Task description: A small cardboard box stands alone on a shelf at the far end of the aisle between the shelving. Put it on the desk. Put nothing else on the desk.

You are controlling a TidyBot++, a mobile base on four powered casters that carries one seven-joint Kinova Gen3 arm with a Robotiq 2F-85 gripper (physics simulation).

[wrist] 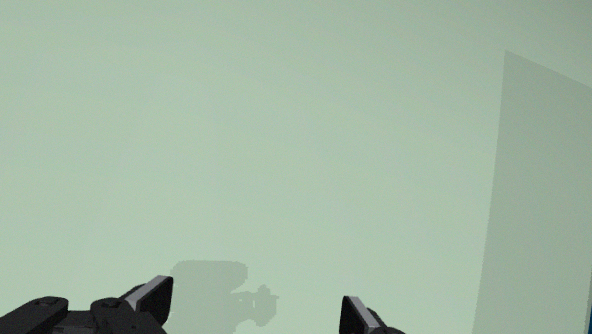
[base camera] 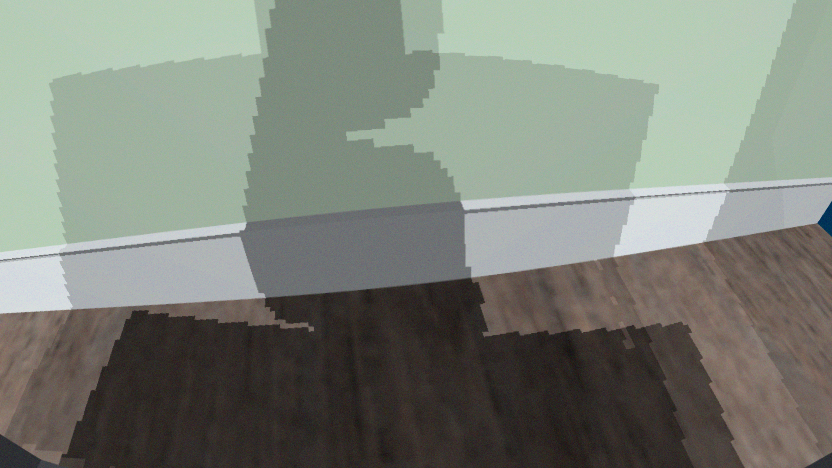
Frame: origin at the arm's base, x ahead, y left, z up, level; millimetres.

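Seen in the pictures: gripper, fingertip midpoint: (wrist: 256,306).
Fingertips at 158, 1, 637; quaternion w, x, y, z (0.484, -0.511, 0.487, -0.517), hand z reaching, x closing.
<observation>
A point is followed by its place in that frame, as x, y, z.
My gripper (wrist: 256,306) @(158, 1, 637) is open and empty at the bottom of the wrist view, its two fingers wide apart in front of a pale green wall. The small cardboard box, its shelf and the desk do not show in the base camera view or the wrist view.
The pale green wall (base camera: 552,128) @(456, -117, -234) (wrist: 310,150) @(442, -39, 764) stands close ahead, with a white baseboard (base camera: 541,227) @(443, -121, -338) above the brown wood floor (base camera: 756,302) @(380, -421, -396). Shadows of the robot fall on wall and floor. A blue edge (base camera: 826,220) (wrist: 590,310) shows at the far right.
</observation>
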